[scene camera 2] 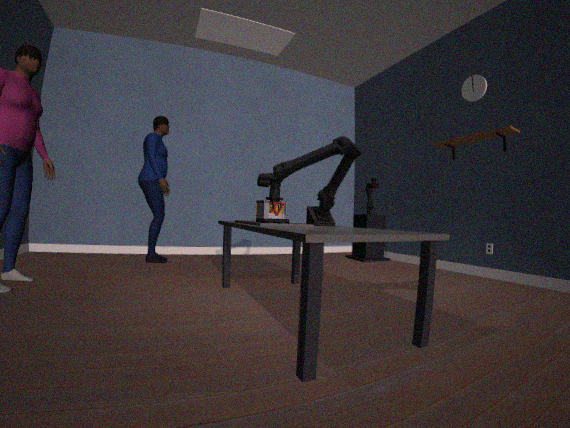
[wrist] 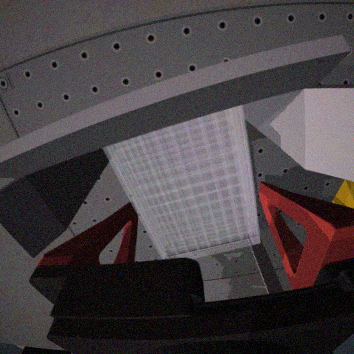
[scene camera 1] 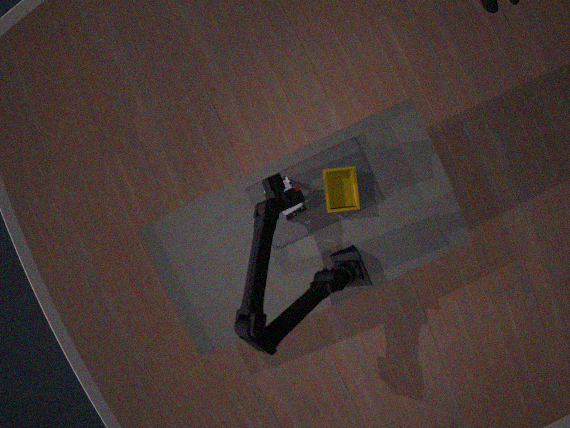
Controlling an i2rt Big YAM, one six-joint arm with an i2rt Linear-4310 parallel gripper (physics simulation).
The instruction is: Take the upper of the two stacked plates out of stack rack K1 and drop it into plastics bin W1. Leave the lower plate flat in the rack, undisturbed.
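Places are measured from the arm's base along level axes (x down, y back, z left), in millimetres.
Pixels of known places: gripper, fingertip midpoint: [scene camera 2: 272,215] [wrist: 195,198]; arm's base, origin of the base link: [scene camera 2: 321,214] [scene camera 1: 349,270].
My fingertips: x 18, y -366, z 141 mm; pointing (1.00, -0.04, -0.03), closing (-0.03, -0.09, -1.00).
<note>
For each thing: its middle in the pictures, then the offset to it from my fingertips. Level surfaces: height alone.
- upper plate, body centre: [wrist: 191,190] [scene camera 1: 285,197] dy -11, dx -5, dz +3 mm
- rack K1, body centre: [wrist: 195,211] [scene camera 1: 286,198] [scene camera 2: 272,211] dy -4, dx -20, dz +1 mm
- yellow bin W1, body centre: [scene camera 1: 340,189] [scene camera 2: 268,213] dy +39, dx -10, dz -218 mm
- grey table, its level: dx +53 mm
The upper plate [wrist: 187,185], clear with a grid of wells, lies in rack K1 [wrist: 180,95] [scene camera 1: 294,209] [scene camera 2: 265,210]. The rack has a grey bar across the wrist view, a dark block on the left and a white block on the right. My gripper [wrist: 195,198] [scene camera 2: 275,208] is open and empty, pointing down at the rack. Its red fingers stand apart on either side of the plate. In scene camera 1 the arm covers most of the rack and the fingertips. I cannot make out the lower plate separately. The yellow bin W1 [scene camera 1: 341,189] [wrist: 345,195] stands beside the rack.
The rack and bin stand on a dark perforated board [scene camera 1: 317,162] [wrist: 204,30] on the grey table [scene camera 1: 210,255] [scene camera 2: 370,234]. The arm's base [scene camera 1: 355,267] [scene camera 2: 320,216] is on the table near one long edge. Two people stand on the floor away from the table.
</note>
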